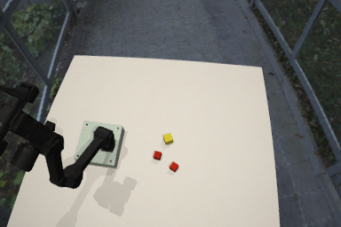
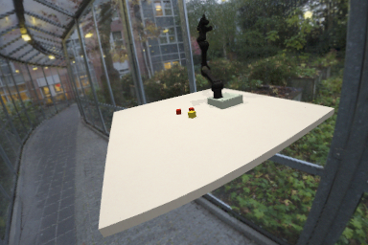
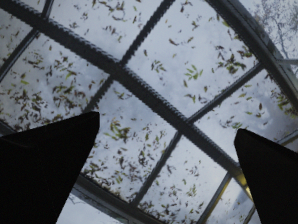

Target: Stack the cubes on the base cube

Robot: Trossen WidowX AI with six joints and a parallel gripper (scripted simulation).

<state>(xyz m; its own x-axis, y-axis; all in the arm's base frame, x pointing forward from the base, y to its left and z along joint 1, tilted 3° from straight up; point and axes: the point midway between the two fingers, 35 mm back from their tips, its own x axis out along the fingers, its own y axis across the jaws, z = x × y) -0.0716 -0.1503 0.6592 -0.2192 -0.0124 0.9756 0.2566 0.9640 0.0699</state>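
My gripper tip is now 35 cm short of the yellow base cube, 26 cm to the right of it and 73 cm above it. The rest, counted from my gripper tip: red cube (31 cm ahead, 17 cm to the left, 73 cm below).
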